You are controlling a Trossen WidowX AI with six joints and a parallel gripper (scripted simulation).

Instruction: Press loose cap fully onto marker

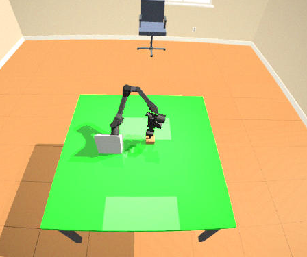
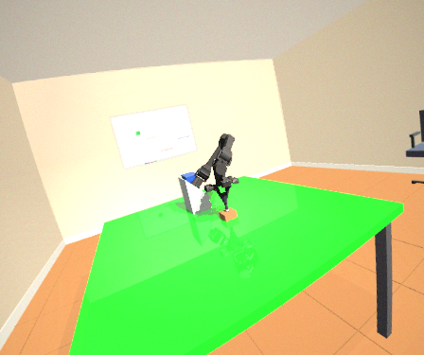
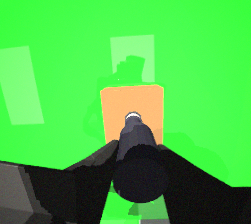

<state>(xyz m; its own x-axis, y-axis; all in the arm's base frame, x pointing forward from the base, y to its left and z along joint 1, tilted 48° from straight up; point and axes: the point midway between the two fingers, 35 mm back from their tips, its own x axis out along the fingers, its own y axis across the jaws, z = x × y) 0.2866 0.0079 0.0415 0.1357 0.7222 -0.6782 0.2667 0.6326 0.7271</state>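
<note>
My gripper tip is 9 cm above the holder block. Round my gripper tip: dark cylindrical cap 1 cm above.
</note>
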